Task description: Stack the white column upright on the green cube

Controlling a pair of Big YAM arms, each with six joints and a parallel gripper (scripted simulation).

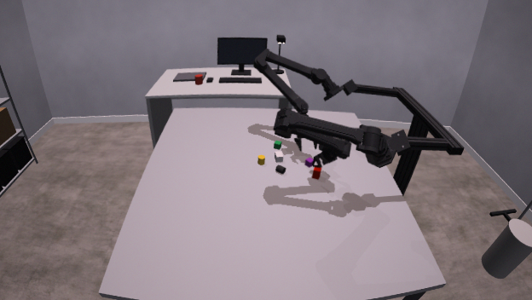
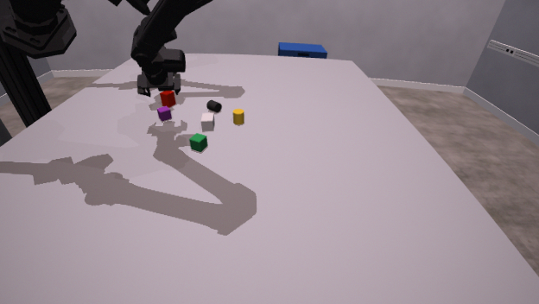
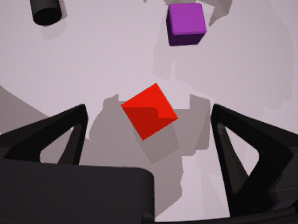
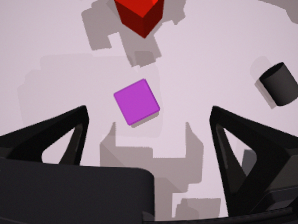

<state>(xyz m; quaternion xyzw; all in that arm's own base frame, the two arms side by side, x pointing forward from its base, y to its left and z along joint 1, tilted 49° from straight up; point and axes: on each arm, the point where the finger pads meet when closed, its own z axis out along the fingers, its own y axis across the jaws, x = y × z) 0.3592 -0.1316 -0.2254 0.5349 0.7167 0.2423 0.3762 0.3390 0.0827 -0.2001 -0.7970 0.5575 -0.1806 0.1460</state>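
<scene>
Now: the white column 16 cm ahead of my right hand, 9 cm below it and 6 cm to the right of it. Also, from my right hand: red block: 13 cm to the left, 8 cm below, 3 cm behind; then purple cube: 9 cm below, 2 cm behind, 1 cm to the left; then black cylinder: 17 cm ahead, 9 cm below, 7 cm to the left.
</scene>
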